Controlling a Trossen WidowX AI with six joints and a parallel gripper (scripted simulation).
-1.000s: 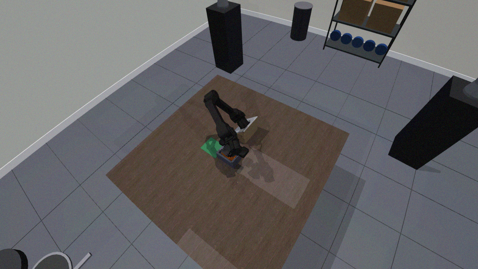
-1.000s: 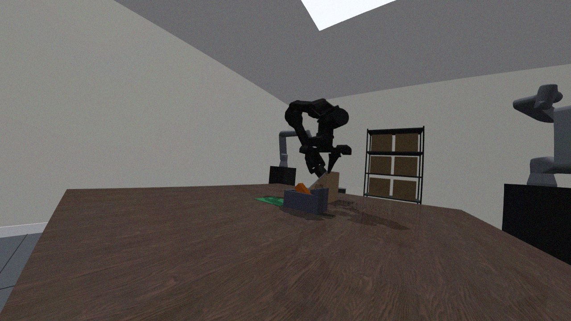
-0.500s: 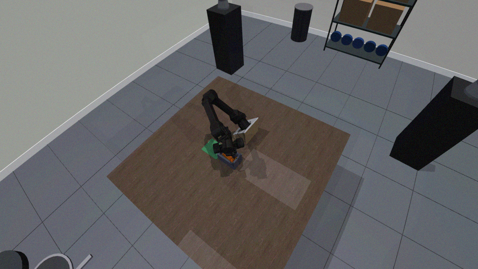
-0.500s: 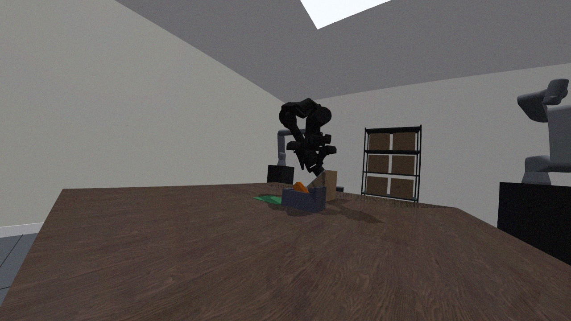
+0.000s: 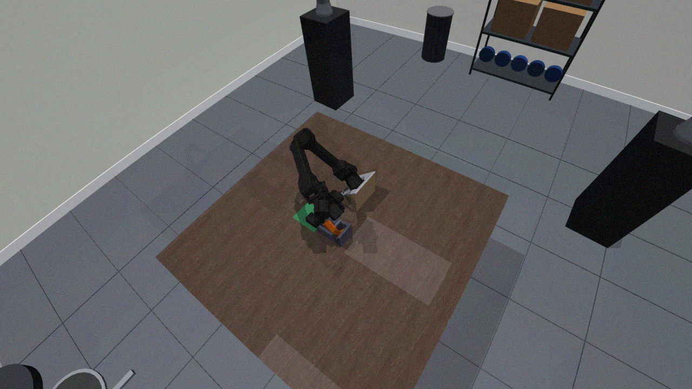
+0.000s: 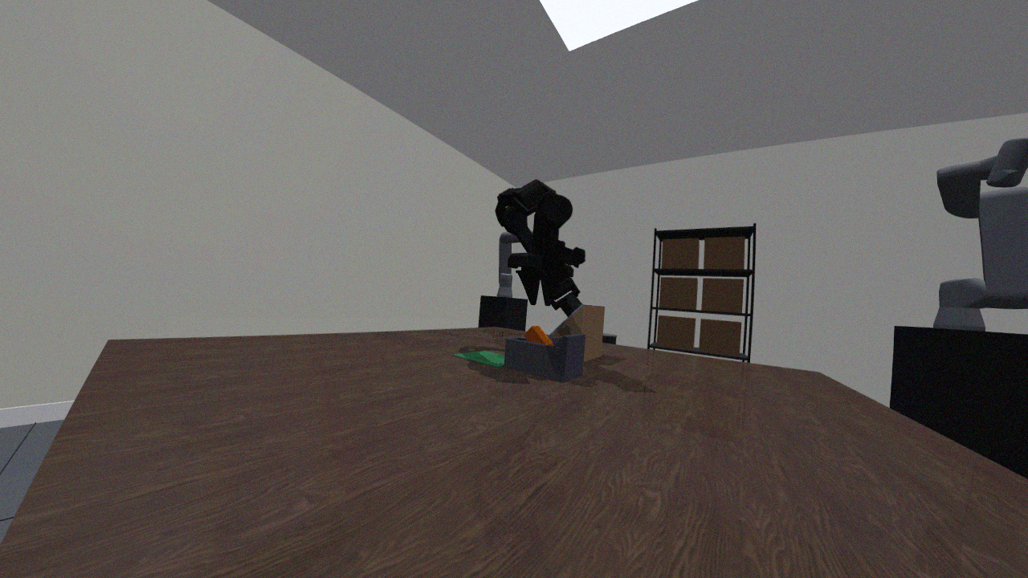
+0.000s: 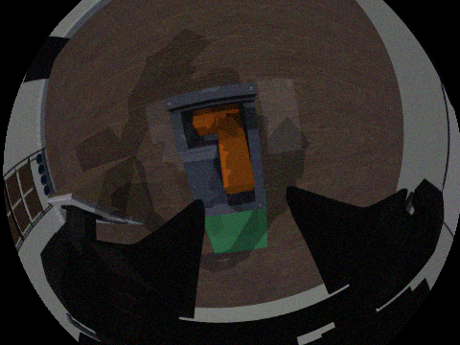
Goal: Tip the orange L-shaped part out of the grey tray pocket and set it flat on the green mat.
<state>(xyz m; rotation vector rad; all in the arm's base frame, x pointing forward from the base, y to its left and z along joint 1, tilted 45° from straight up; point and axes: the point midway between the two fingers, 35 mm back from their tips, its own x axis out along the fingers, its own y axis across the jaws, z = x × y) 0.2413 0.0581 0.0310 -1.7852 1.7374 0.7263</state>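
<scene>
The orange L-shaped part lies 100 mm below my gripper tip, 30 mm to the left of it and 20 mm behind it. Round my gripper tip: green mat: 160 mm below, 150 mm to the right, 10 mm behind.
</scene>
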